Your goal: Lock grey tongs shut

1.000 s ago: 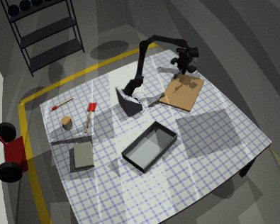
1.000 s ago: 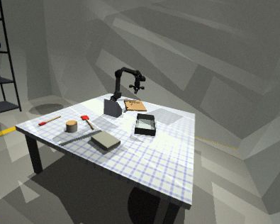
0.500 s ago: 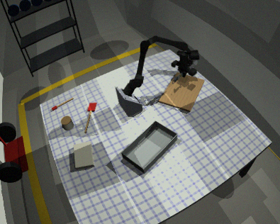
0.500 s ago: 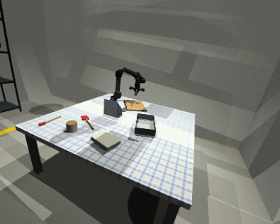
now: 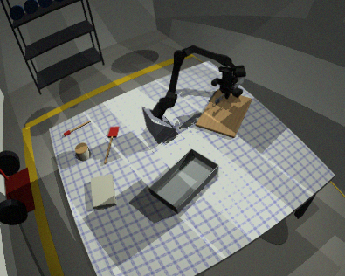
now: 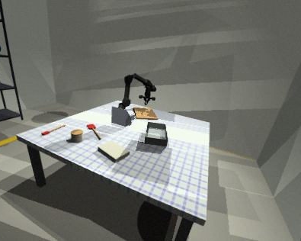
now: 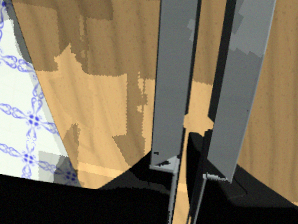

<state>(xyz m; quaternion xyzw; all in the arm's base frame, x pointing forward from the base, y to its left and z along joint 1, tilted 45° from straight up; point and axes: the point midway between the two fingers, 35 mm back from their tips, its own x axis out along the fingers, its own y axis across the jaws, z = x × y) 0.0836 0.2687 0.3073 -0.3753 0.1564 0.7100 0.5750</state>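
Now: gripper tip 100 mm above the wooden board and 10 mm past it. From my gripper tip the other things lie so: flat pale slab 830 mm to the right, 190 mm ahead, 100 mm below; red spatula 690 mm to the right, 140 mm behind, 100 mm below; roasting tin 440 mm to the right, 330 mm ahead, 80 mm below.
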